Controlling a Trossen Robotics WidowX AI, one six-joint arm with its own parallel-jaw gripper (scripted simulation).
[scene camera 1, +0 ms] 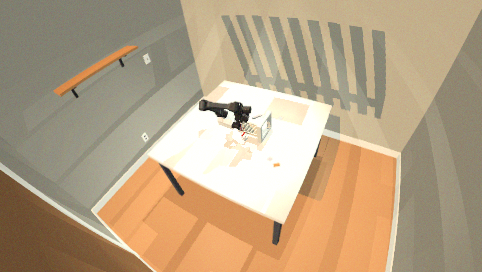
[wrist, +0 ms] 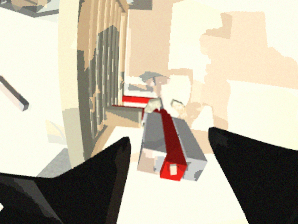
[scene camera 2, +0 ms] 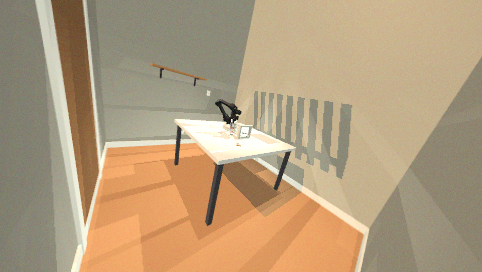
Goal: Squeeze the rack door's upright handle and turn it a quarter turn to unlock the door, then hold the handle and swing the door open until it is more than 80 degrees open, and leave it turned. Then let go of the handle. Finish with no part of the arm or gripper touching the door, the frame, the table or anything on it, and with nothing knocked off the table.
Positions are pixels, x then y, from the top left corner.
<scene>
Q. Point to a slatted door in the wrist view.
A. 91,48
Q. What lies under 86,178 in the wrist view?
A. My gripper.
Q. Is my gripper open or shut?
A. Open.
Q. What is my gripper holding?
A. Nothing.
</scene>
